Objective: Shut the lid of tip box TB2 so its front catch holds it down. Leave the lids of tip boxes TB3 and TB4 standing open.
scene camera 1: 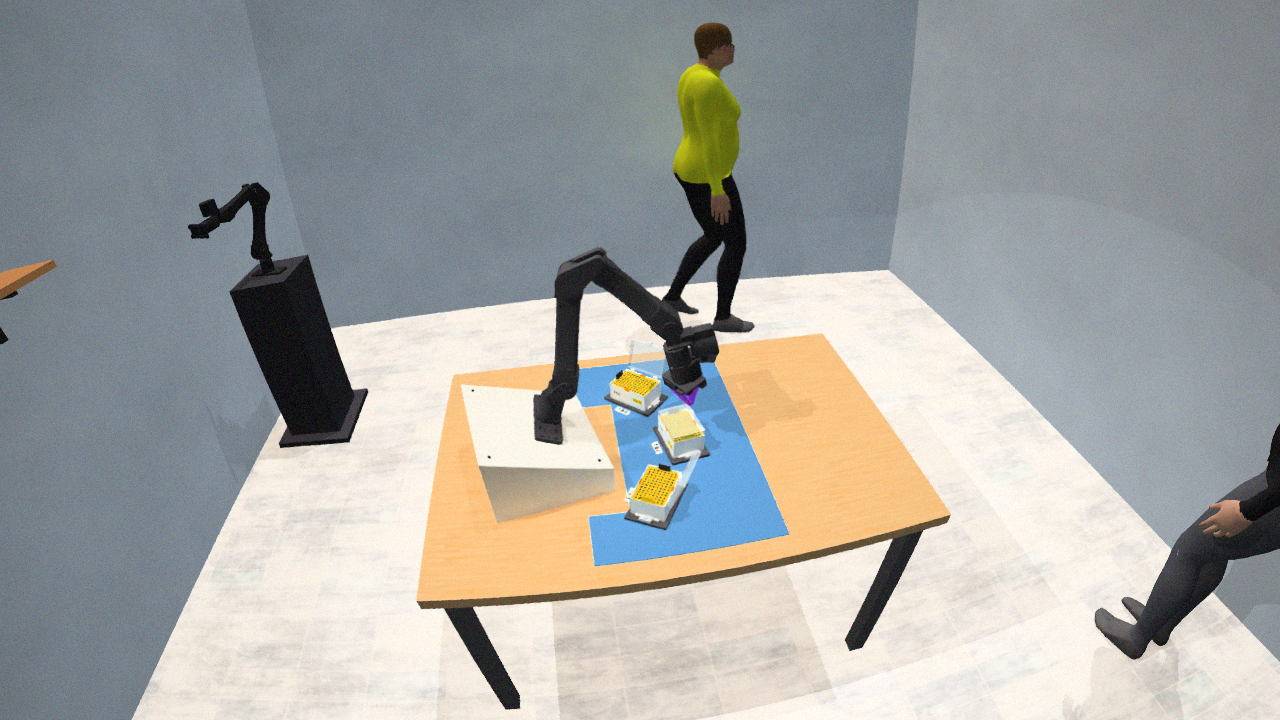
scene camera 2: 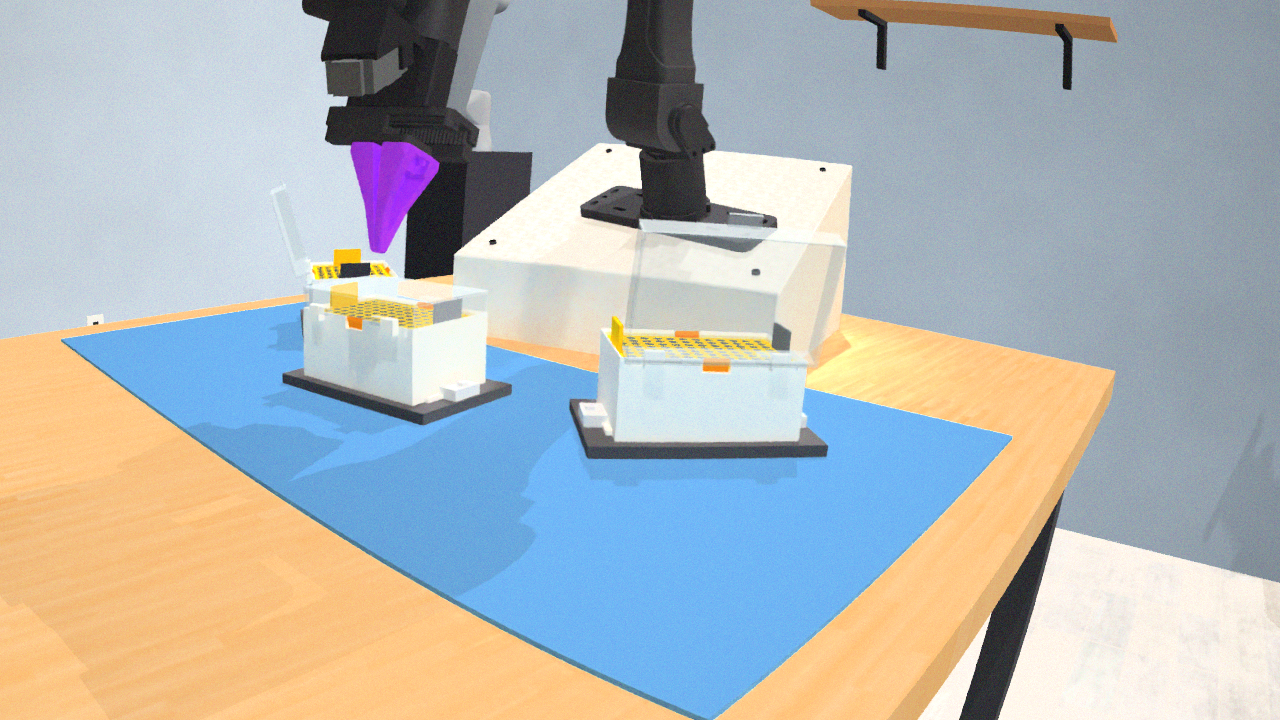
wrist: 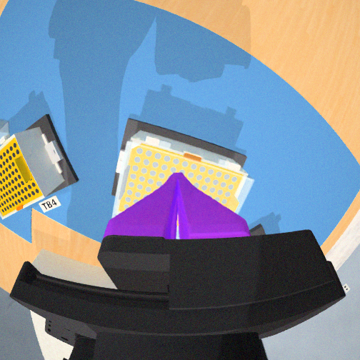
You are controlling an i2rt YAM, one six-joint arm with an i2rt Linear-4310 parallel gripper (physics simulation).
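Frame: origin at the arm's base, x left, y back, z up, level; centimetres.
Where they show: gripper, between the fingertips: (scene camera 1: 690, 404) (scene camera 2: 377, 252); arm's base, origin of its link: (scene camera 1: 547, 419) (scene camera 2: 676, 220).
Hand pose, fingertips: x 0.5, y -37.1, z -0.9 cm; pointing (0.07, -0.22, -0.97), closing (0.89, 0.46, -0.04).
Observation:
Each offset is from my fingertips to the top centre of the thing. Level surfaces: height alone.
Tip box TB2 @[dx -2.2, dy +4.2, dz -3.1 cm] (scene camera 1: 682, 440) (scene camera 2: 358, 358) (wrist: 145, 172) is the middle box; its clear lid lies down over the yellow rack. Its front catch is hidden, so I cannot tell whether it holds. My gripper (scene camera 1: 689, 402) (scene camera 2: 379, 249) (wrist: 177, 180) is shut and empty, purple fingertips pointing down above TB2. Tip box TB3 (scene camera 1: 635, 394) (scene camera 2: 347, 282) has its clear lid (scene camera 1: 646, 356) (scene camera 2: 288, 228) standing open. Tip box TB4 @[dx +18.4, dy +12.9, dz -4.2 cm] (scene camera 1: 653, 503) (scene camera 2: 707, 402) (wrist: 20, 175), whose label reads in the wrist view, has its lid (scene camera 1: 691, 469) (scene camera 2: 742, 277) standing open. The other labels are unreadable.
The boxes sit on dark bases on a blue mat @[dz -10.8 cm] (scene camera 1: 742, 510) (scene camera 2: 626, 573) (wrist: 295, 135) on the wooden table @[dz -11.1 cm] (scene camera 1: 832, 429) (scene camera 2: 116, 537). My arm stands on a white sloped block (scene camera 1: 510, 447) (scene camera 2: 537, 295) beside the mat. Two people stand on the floor away from the table.

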